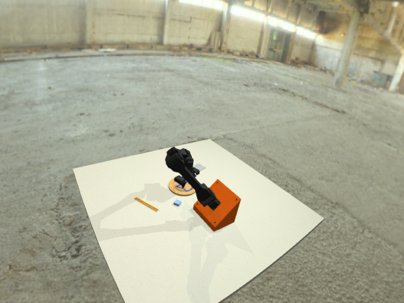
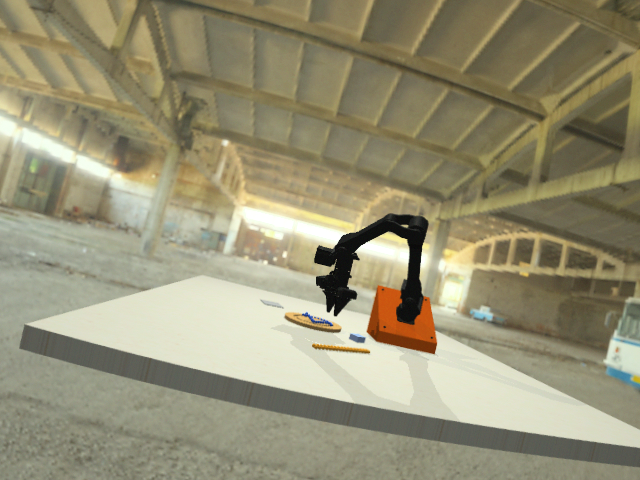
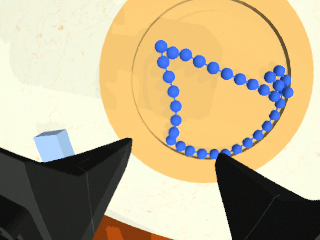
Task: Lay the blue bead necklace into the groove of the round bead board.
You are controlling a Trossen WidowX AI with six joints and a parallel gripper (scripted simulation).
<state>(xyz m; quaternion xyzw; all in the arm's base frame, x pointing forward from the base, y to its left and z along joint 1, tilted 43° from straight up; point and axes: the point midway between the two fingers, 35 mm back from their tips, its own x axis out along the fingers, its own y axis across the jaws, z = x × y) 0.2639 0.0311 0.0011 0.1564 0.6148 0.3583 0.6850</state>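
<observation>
Now: gripper tip 5 cm short of the round tan bead board, 1 cm to the left of it and 4 cm above it. Round my gripper tip: flat grey tile 21 cm ahead, 24 cm to the right, 5 cm below; small light-blue block 8 cm behind, 11 cm to the left, 4 cm below.
</observation>
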